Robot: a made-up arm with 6 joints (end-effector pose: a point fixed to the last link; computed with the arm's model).
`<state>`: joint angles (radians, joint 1 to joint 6).
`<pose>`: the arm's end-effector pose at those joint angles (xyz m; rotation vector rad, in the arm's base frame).
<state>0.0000 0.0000 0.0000 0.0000 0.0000 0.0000</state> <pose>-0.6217 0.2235 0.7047 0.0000 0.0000 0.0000</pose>
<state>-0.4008 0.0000 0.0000 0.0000 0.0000 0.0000</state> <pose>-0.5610 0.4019 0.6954 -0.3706 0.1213 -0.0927</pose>
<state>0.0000 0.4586 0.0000 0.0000 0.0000 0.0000</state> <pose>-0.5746 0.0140 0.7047 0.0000 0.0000 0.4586</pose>
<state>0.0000 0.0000 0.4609 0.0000 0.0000 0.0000</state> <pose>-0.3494 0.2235 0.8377 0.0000 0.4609 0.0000</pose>
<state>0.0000 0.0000 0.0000 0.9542 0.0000 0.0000</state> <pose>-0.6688 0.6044 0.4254 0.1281 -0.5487 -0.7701</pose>
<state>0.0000 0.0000 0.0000 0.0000 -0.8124 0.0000</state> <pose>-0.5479 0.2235 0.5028 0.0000 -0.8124 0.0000</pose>
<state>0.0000 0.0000 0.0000 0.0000 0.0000 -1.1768</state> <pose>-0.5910 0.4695 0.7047 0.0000 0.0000 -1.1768</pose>
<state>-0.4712 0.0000 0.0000 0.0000 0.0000 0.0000</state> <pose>-0.5490 0.4316 0.6862 -0.4357 0.1426 -0.1090</pose>
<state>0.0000 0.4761 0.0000 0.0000 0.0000 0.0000</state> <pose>-0.5710 0.0066 0.7047 0.0000 0.0000 0.4761</pose>
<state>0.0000 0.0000 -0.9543 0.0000 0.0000 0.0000</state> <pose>-0.8639 0.2235 0.1455 0.0000 -0.9543 0.0000</pose>
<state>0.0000 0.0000 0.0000 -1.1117 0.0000 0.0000</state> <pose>-0.1321 0.0737 0.8928 -0.1492 0.6392 0.8972</pose>
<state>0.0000 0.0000 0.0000 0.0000 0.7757 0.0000</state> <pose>-0.5335 0.2235 0.8905 0.0000 0.7757 0.0000</pose>
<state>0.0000 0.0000 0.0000 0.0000 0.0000 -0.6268</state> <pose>-0.6424 0.3597 0.7047 0.0000 0.0000 -0.6268</pose>
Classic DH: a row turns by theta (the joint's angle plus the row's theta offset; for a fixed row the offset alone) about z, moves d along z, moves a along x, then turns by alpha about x. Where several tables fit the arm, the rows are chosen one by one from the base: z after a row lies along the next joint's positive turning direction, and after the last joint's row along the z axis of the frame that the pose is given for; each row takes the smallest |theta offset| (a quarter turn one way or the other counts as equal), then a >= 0, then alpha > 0; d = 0 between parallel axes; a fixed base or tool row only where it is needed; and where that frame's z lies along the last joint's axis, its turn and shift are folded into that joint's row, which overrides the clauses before.
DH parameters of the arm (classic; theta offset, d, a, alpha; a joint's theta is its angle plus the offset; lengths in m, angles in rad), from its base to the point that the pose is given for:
base (fixed): 1.2544 0.38 0.0897 1.3373
joint 1: 0 -0.2163 0.0725 -1.3373
joint 2: -1.2544 -0.1391 -0.0525 -1.5708
joint 3: -0.1648 -0.0071 0.0745 -2.1834
joint 4: 0 -0.631 -0.1388 2.1834
joint 5: 0.1648 -0.2519 -0.0718 1.5708
joint 6: 0.464 0 -0.2234 0
tool (fixed): -0.464 0.0151 0 0

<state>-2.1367 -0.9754 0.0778 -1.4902 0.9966 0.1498</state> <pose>0.4641 0.3754 0.2697 -0.5460 1.9458 -1.8314</pose>
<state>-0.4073 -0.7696 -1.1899 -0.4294 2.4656 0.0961</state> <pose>-0.4414 0.7515 0.4555 0.0701 1.4956 -1.0716</pose>
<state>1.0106 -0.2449 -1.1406 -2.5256 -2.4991 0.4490</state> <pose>-0.2939 0.2891 0.6859 0.9394 -2.4575 1.3962</pose>
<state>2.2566 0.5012 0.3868 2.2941 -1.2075 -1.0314</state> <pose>-0.4523 -0.1114 0.6893 -1.1012 -0.6137 2.4628</pose>
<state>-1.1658 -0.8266 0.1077 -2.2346 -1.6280 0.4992</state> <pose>0.1465 0.0372 0.3694 0.0193 0.2080 0.6613</pose>
